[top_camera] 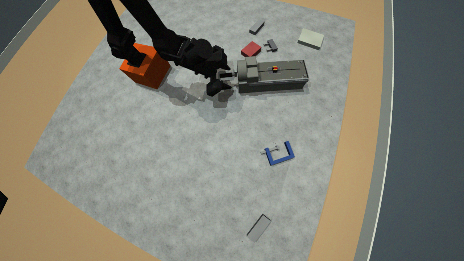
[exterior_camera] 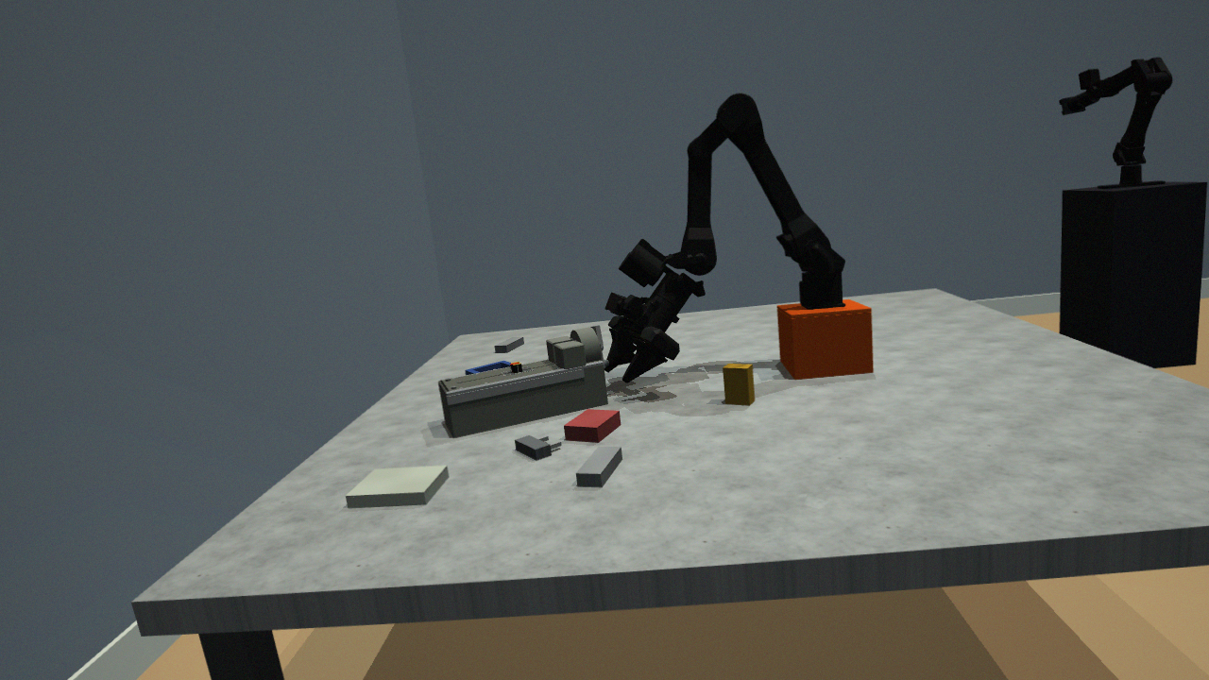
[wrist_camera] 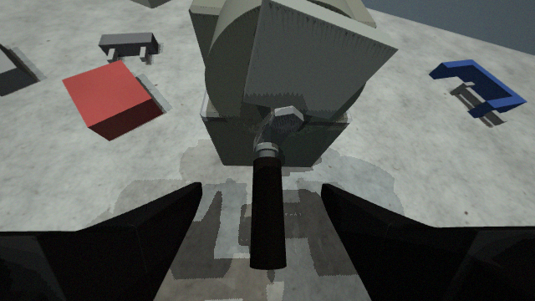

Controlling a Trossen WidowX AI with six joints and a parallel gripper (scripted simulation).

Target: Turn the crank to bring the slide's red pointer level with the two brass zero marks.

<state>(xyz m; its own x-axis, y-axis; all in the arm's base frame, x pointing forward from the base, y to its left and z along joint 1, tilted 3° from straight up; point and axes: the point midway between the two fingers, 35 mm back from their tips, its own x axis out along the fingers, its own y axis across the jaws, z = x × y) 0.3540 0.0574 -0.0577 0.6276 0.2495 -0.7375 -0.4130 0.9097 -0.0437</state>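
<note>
The black crank handle is 3 cm above my gripper tip, 1 cm to the right of it and 1 cm behind it. Round my gripper tip: red pointer: 16 cm ahead, 6 cm to the left, 5 cm above; yellow block: 20 cm behind, 10 cm to the left; red block: 18 cm to the left, 3 cm ahead, 2 cm below.
</note>
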